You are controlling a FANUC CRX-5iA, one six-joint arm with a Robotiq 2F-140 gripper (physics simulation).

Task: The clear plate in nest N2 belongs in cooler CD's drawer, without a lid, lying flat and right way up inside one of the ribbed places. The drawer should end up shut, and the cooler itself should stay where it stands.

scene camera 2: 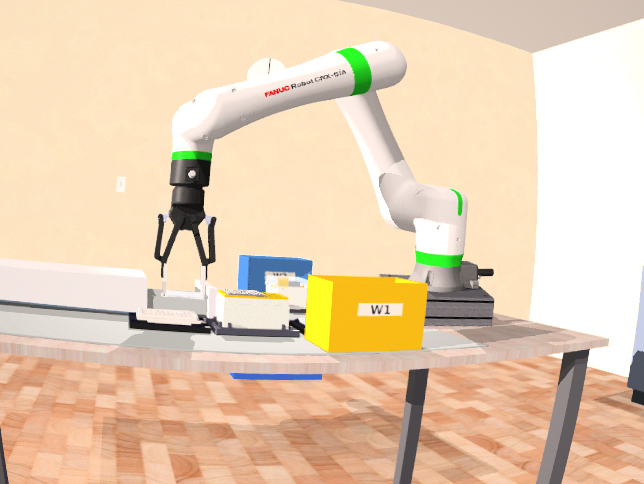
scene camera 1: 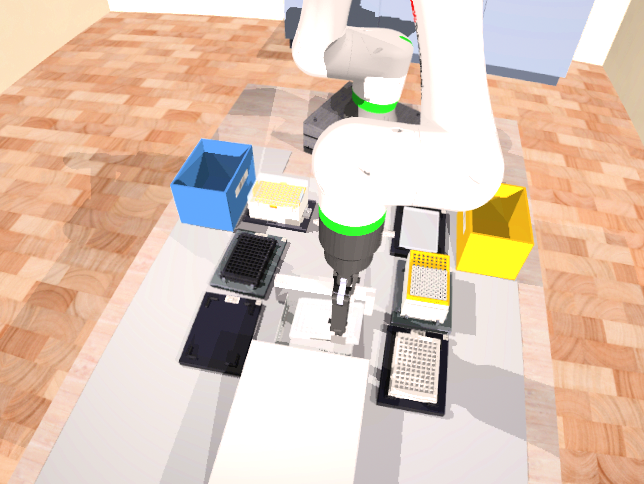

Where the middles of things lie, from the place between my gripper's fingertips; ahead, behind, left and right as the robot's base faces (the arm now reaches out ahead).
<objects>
Right now the drawer (scene camera 2: 207, 307) is 4 cm ahead of my hand, 5 cm to the right of it and 1 cm below it. Also, from my hand: white well plate (scene camera 1: 415, 367) 4 cm ahead, 15 cm to the left, 3 cm below; then yellow-topped tip box (scene camera 1: 425, 296) 13 cm behind, 15 cm to the left; then clear plate (scene camera 1: 311, 317) 3 cm to the right.
</objects>
